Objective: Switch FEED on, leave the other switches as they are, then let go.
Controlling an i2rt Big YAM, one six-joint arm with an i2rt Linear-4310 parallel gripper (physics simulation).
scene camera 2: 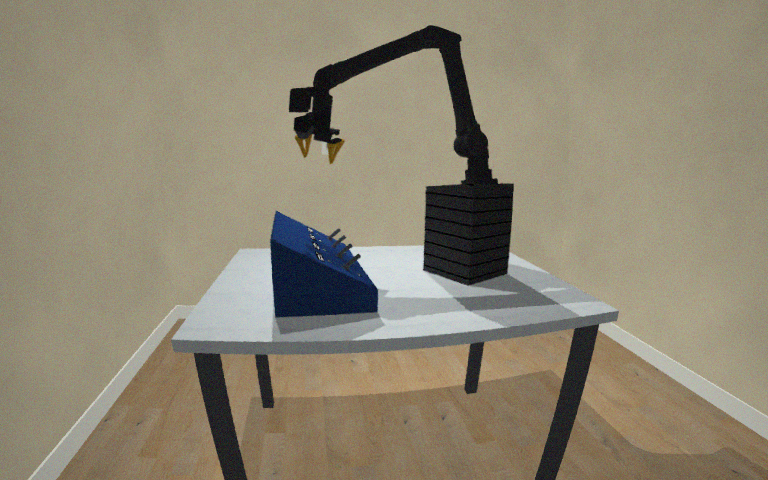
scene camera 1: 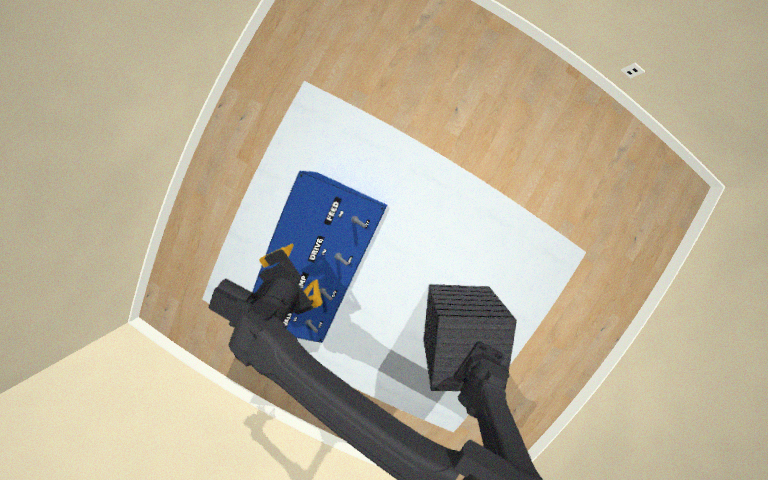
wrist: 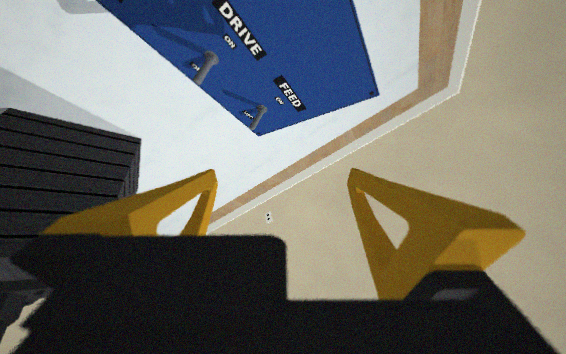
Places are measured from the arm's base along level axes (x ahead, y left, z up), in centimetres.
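Pixels of known places: gripper, fingertip midpoint: point(scene camera 2: 318, 160) point(scene camera 1: 303, 263) point(wrist: 282, 176); arm's base, link origin: point(scene camera 2: 479, 184) point(scene camera 1: 478, 365).
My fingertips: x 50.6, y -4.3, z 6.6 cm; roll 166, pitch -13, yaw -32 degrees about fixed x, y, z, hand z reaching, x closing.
For each thing: its middle in the pictures, then the offset to it from my fingertips. Level surfaces: height alone.
- blue switch panel, body centre: point(scene camera 2: 311, 262) point(scene camera 1: 310, 260) dx +2.0, dy +9.1, dz -29.5 cm
- DRIVE lever, body centre: point(wrist: 203, 70) point(scene camera 1: 342, 260) dx -6.6, dy +2.4, dz -24.7 cm
- third lever, body centre: point(scene camera 1: 326, 295) dx -7.5, dy +14.3, dz -24.7 cm
- last lever, body centre: point(scene camera 1: 312, 327) dx -8.5, dy +26.3, dz -24.7 cm
- white table, surface height: dz -36.1 cm
The blue switch panel point(scene camera 1: 300, 206) point(scene camera 2: 317, 291) point(wrist: 325, 45) has a sloped face with a row of grey levers. The FEED lever point(scene camera 1: 358, 221) point(scene camera 2: 352, 260) point(wrist: 258, 117) is at the panel's end, tilted to its OFF side. The DRIVE lever point(scene camera 1: 342, 259) point(wrist: 206, 67) beside it tilts the same way. The third lever point(scene camera 1: 326, 293) and the last lever point(scene camera 1: 312, 325) also lean toward OFF; their labels are partly hidden by the gripper. My gripper point(scene camera 1: 299, 274) point(scene camera 2: 318, 159) point(wrist: 282, 176) is open and empty, high above the panel, touching no lever.
The panel stands on a white table point(scene camera 1: 430, 198) point(scene camera 2: 226, 294) point(wrist: 165, 135). The arm's ribbed black pedestal point(scene camera 1: 470, 339) point(scene camera 2: 467, 232) point(wrist: 60, 170) stands on the same table, to the right of the panel in both scene views.
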